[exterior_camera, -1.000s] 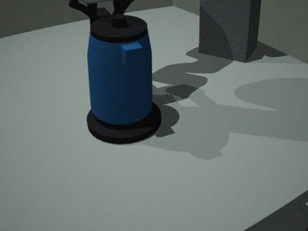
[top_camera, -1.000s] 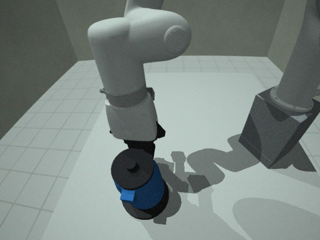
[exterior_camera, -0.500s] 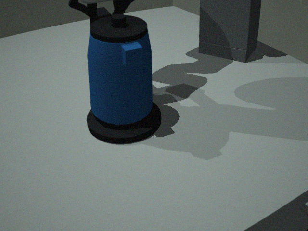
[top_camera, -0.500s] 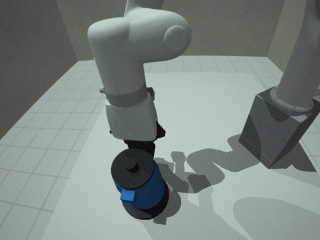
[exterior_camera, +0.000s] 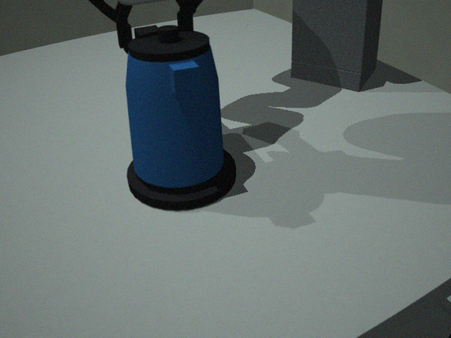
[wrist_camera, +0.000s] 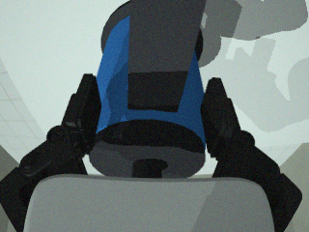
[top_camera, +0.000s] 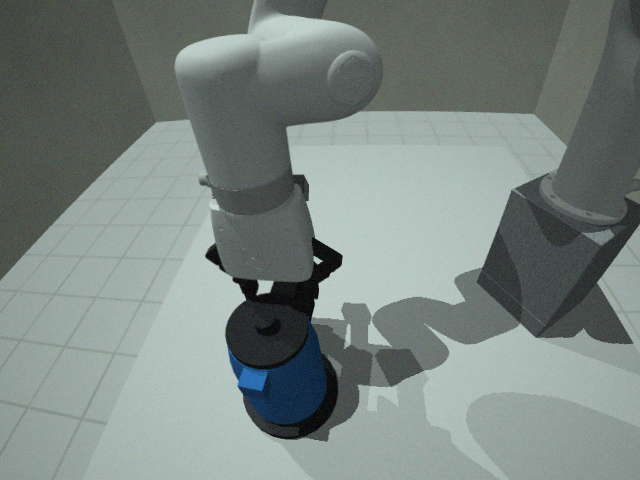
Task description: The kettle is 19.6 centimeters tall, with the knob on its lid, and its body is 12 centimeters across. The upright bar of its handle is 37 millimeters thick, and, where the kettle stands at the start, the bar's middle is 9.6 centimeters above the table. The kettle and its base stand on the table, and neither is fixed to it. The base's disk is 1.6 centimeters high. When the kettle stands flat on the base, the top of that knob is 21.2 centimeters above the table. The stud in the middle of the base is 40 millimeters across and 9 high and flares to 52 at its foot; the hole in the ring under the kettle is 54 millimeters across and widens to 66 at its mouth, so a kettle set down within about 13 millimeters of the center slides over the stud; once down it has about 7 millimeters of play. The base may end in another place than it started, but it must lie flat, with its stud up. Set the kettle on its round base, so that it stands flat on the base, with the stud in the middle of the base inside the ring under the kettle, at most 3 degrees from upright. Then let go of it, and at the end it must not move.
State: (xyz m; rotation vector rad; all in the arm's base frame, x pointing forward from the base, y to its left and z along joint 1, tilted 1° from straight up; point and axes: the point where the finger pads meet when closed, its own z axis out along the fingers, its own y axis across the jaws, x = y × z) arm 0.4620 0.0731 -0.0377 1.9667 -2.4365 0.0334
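Right now my hand is 7 cm above the blue kettle, 2 cm to the right of it and 1 cm short of it. Also, from my hand: round black base 17 cm below, 6 cm to the left, 1 cm ahead.
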